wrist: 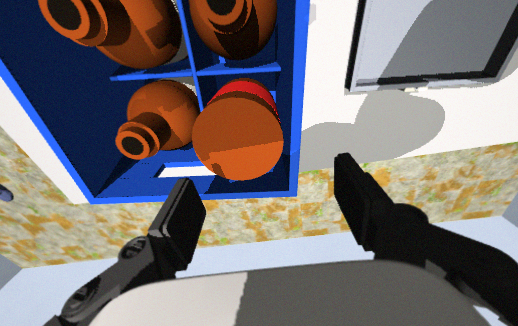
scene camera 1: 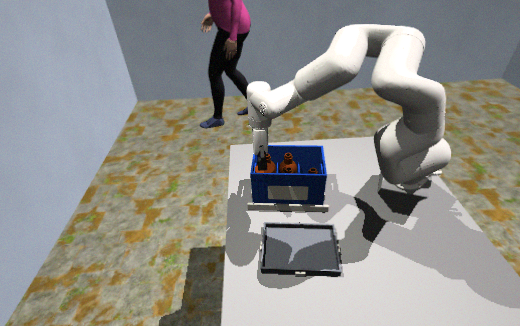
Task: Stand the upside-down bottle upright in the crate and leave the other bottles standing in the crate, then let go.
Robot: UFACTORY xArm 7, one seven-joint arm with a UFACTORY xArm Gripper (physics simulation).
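Frame: origin at the arm's base, x ahead, y left, z up, level; centimetres.
Where they show: gripper, fingertip midpoint: (wrist: 264, 184) (scene camera 1: 261, 162).
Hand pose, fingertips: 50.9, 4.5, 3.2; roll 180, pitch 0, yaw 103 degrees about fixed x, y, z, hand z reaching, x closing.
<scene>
Things, the pixels of their top centre, and the offset from my fingertips, as dx, dy, dz. "spot": a spot on its surface instead. Level surfaces: height alone.
- upside-down bottle, top centre: (wrist: 237, 144) (scene camera 1: 264, 168) -0.4, -2.1, -4.6
- blue crate, top centre: (wrist: 129, 4) (scene camera 1: 288, 159) -8.9, -7.4, -3.4
- white strip, surface spot: (scene camera 1: 287, 207) spot: -9.8, +3.0, -19.0
- dark-rimmed tray, top centre: (scene camera 1: 299, 244) -15.7, +20.3, -18.4
- white table, surface height: dz -20.9
The upside-down bottle (scene camera 1: 271, 168) (wrist: 237, 137) shows its flat orange base facing up and a red band below it, in a corner compartment of the blue crate (scene camera 1: 260, 190) (wrist: 301, 75). Beside it a bottle (wrist: 165, 112) stands neck up. Two more bottles (wrist: 145, 30) (wrist: 235, 35) stand neck up in the neighbouring compartments, partly cut off by the wrist view's edge. In the scene view, bottle necks (scene camera 1: 288, 157) (scene camera 1: 313, 171) show above the crate's front rim. My gripper (scene camera 1: 262, 167) (wrist: 264, 184) is open and empty, above the crate's left end; its fingers partly hide the upside-down bottle in the scene view.
A white strip (scene camera 1: 287, 207) lies along the crate's front. A dark-rimmed tray (scene camera 1: 280, 272) (wrist: 352, 50) lies on the white table (scene camera 1: 380, 295) in front of the crate. The crate's walls and dividers closely surround the bottles. A person (scene camera 1: 220, 70) stands on the floor behind the table.
</scene>
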